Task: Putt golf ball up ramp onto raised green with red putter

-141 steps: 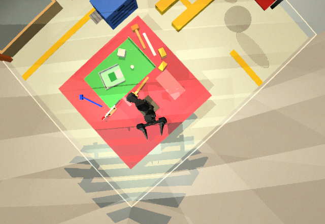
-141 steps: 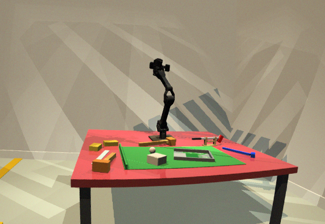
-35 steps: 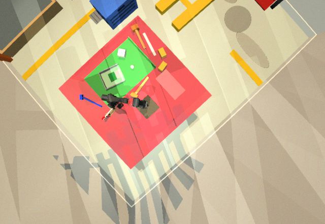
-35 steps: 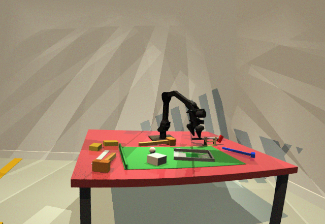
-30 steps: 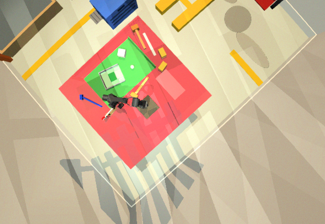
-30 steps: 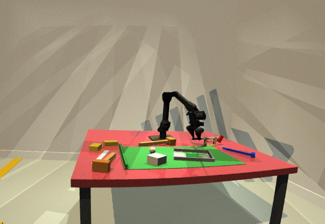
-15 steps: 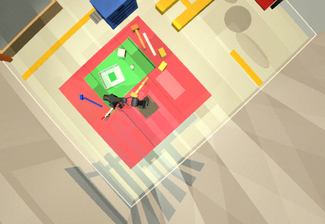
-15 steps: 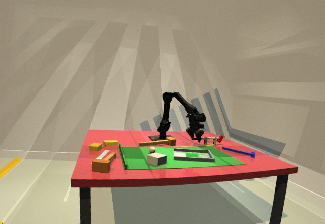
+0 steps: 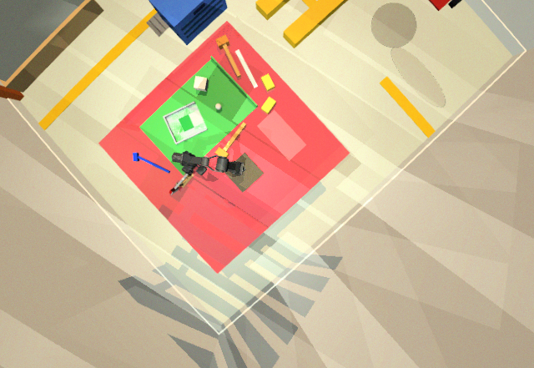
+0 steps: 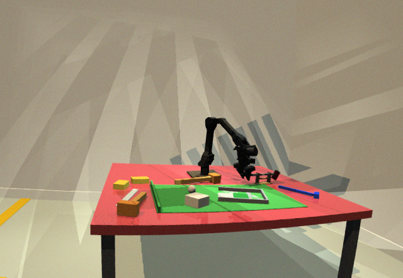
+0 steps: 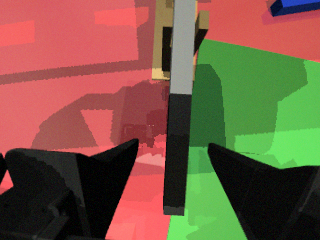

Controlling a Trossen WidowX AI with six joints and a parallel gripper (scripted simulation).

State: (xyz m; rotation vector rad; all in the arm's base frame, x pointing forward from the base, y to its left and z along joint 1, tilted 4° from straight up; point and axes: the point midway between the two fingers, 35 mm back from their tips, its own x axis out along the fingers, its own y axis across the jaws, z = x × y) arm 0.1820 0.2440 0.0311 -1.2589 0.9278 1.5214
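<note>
Now: gripper tip 110 mm to the right of the red putter, 40 mm past it and 30 mm below it. The rest, counted from my gripper tip: green mat (300 mm ahead, 190 mm to the right, 30 mm below); then blue putter (280 mm to the left, 190 mm ahead, 20 mm below); then wooden rack (120 mm to the left, 40 mm behind).
</note>
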